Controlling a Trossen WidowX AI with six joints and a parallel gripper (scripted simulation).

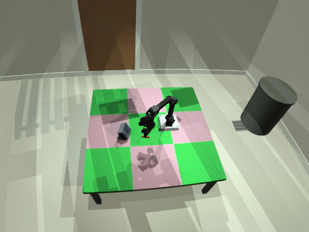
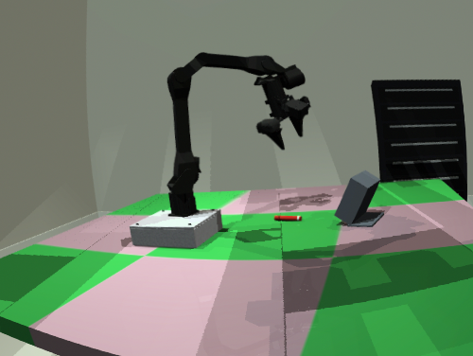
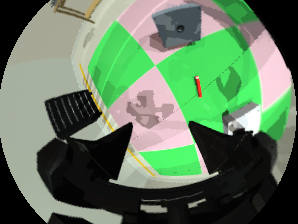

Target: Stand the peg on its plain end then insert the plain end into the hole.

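My gripper tip is 200 mm above the red peg, 120 mm to the left of it and 40 mm short of it. The rest, counted from my gripper tip: sloped panel (230 mm ahead, 140 mm below, 120 mm to the right).
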